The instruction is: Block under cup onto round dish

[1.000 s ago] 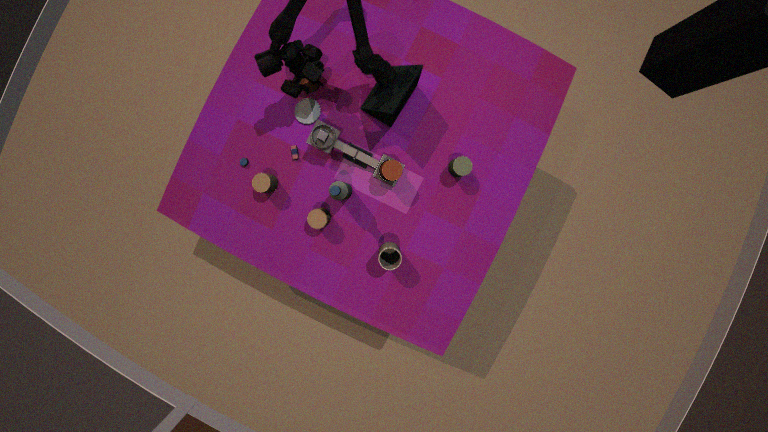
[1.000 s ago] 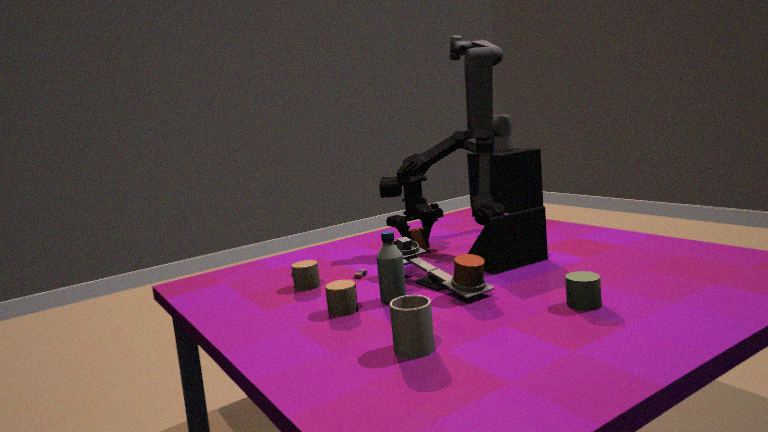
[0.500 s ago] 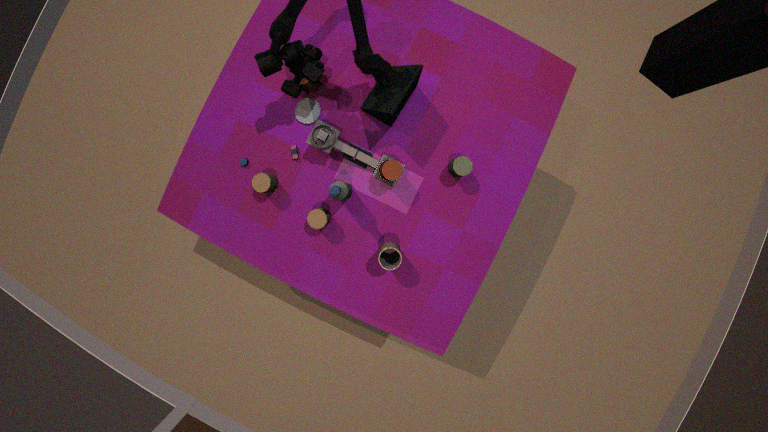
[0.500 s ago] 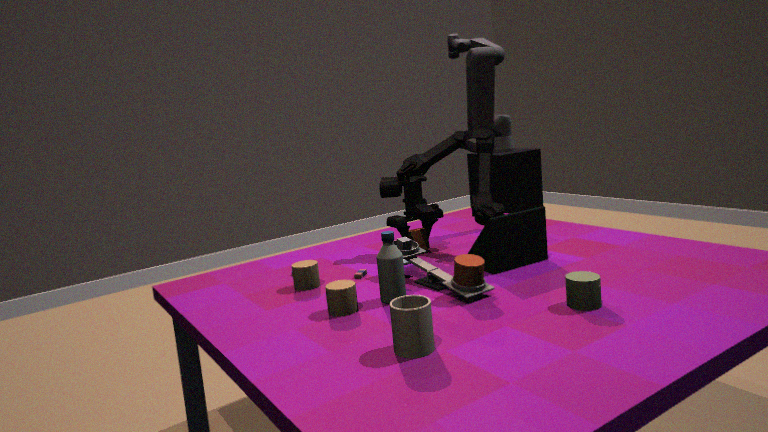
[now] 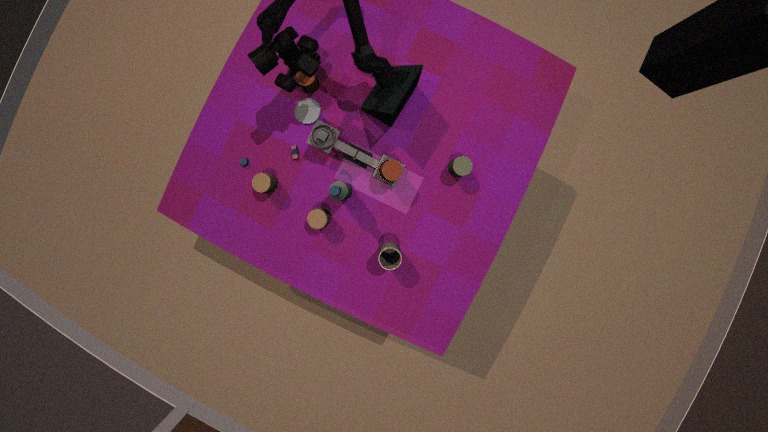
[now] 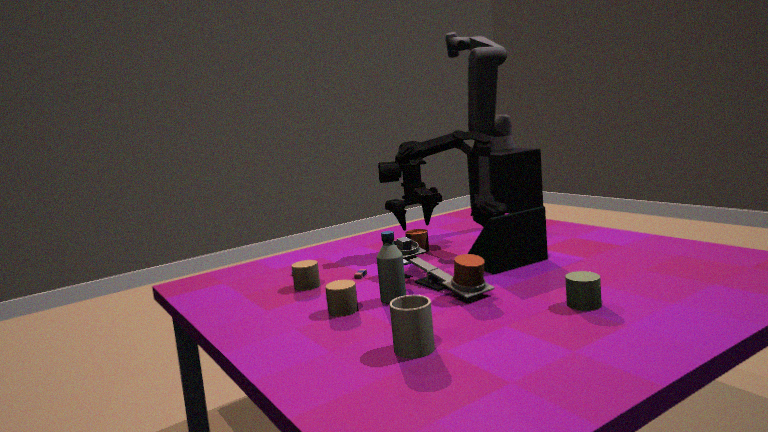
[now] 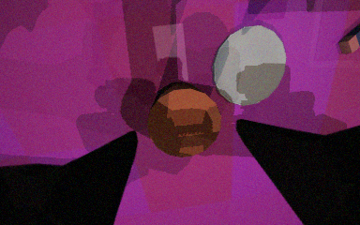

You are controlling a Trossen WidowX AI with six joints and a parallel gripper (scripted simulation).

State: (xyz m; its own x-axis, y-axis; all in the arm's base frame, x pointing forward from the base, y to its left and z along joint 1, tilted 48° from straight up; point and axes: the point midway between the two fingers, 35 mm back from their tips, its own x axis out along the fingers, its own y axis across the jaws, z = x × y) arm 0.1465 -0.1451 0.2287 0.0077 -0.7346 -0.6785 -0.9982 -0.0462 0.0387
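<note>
My gripper tip is now 150 mm short of the dark grey block, 180 mm to the right of it and 10 mm below it. From my gripper tip the other things lie so: striped piece 250 mm ahead, 90 mm to the left, 70 mm below; round dish 90 mm ahead, 50 mm to the left, 70 mm below; blue piece 390 mm ahead, 60 mm to the right, 70 mm below.
</note>
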